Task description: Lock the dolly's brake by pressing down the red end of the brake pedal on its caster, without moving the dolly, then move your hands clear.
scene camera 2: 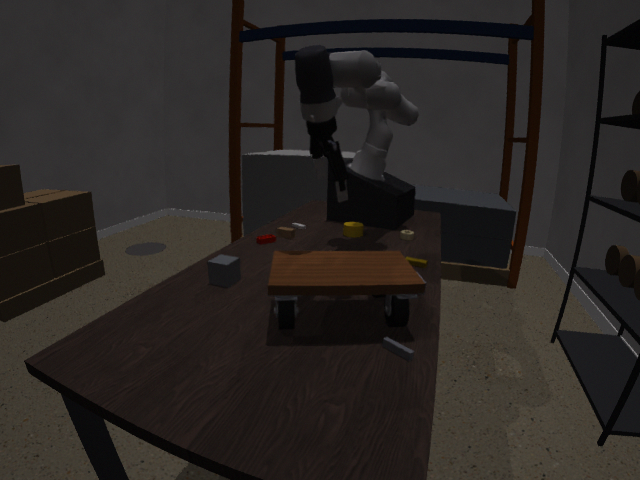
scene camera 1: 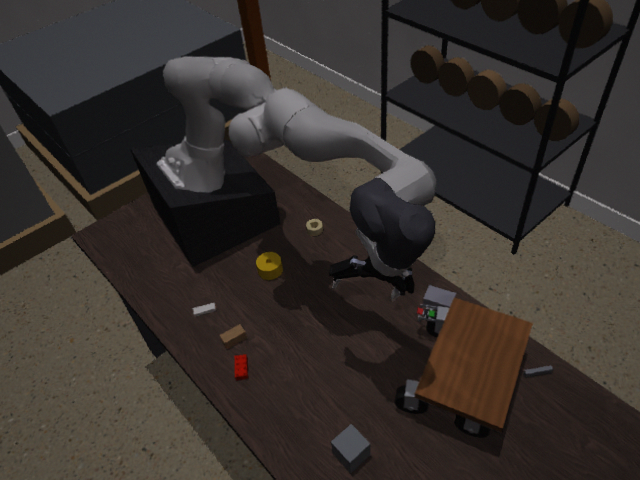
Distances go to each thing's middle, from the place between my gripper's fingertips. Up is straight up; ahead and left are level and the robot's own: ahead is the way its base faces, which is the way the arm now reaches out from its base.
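Labels:
Dolly (scene camera 1: 472,370): 190 mm below my hand, 240 mm ahead of it, 80 mm left of it.

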